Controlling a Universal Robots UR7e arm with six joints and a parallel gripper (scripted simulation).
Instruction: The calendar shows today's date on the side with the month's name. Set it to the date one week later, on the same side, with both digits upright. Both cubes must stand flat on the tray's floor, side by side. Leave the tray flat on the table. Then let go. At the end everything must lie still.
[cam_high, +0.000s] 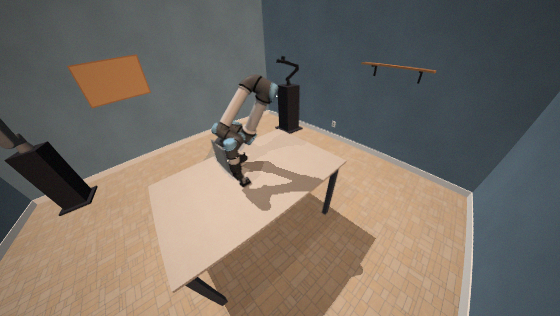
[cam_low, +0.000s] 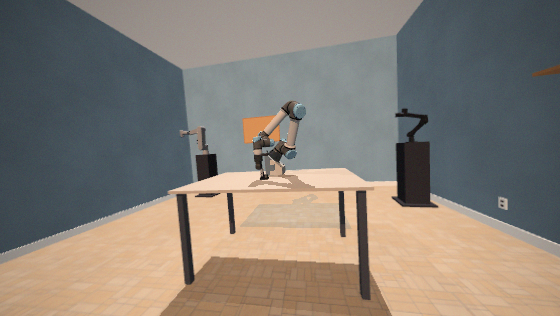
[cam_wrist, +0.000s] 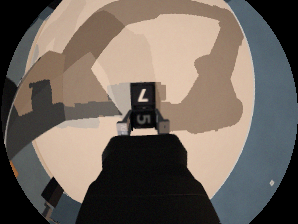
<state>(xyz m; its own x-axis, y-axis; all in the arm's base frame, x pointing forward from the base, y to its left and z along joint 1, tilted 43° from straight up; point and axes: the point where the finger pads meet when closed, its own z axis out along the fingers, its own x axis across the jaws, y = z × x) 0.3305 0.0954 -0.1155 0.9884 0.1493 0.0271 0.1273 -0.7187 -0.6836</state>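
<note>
My hand is 10 mm above the dark calendar cube. Also, from my hand: calendar tray: 40 mm below, 20 mm to the left.
</note>
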